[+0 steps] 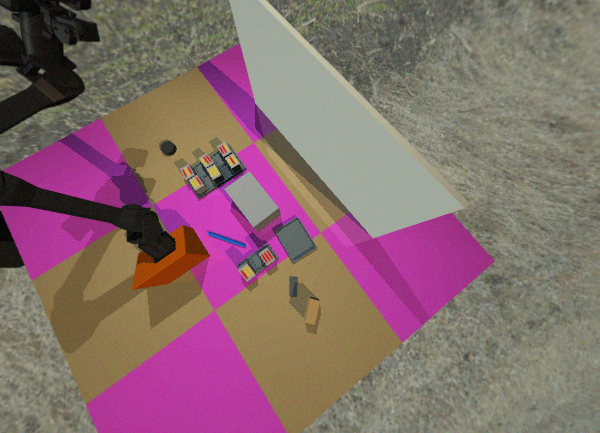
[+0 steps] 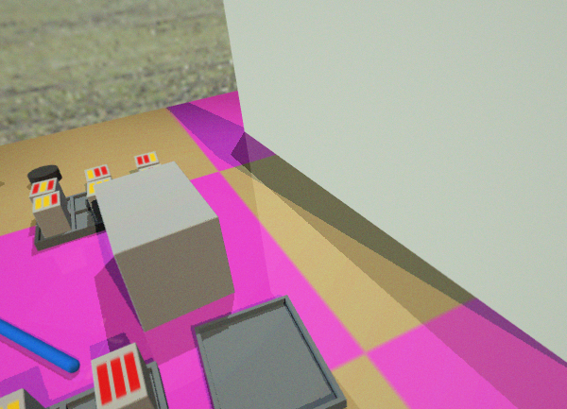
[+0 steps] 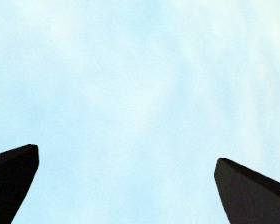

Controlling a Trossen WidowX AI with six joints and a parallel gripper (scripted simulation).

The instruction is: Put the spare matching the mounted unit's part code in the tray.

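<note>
My gripper tip is now 60 cm to the left of the spare, 50 cm above it and 5 cm past it. Round my gripper tip: dark wall panel (42 cm to the right, 32 cm below, 28 cm ahead); mounted unit (49 cm below, 42 cm to the right, 2 cm ahead); blue rod (53 cm below, 46 cm to the right, 13 cm behind).
</note>
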